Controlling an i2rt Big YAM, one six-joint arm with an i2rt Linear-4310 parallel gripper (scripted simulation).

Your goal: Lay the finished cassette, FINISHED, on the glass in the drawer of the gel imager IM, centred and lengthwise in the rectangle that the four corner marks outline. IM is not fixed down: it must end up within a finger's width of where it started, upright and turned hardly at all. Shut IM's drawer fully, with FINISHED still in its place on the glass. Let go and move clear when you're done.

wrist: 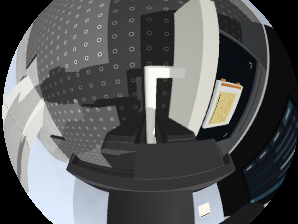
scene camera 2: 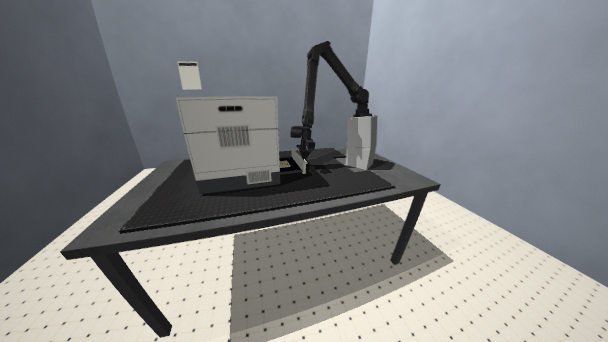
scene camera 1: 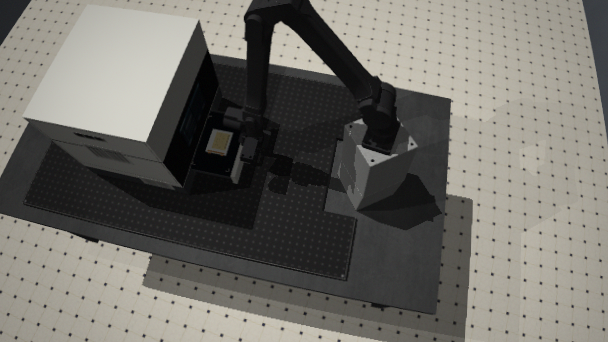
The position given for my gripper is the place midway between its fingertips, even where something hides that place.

In view: my gripper [wrist: 150,112], a gel imager IM [scene camera 1: 135,97] and a cassette FINISHED [wrist: 226,95].
The gel imager IM shows as well in the wrist view [wrist: 198,40] and in scene camera 2 [scene camera 2: 233,142].
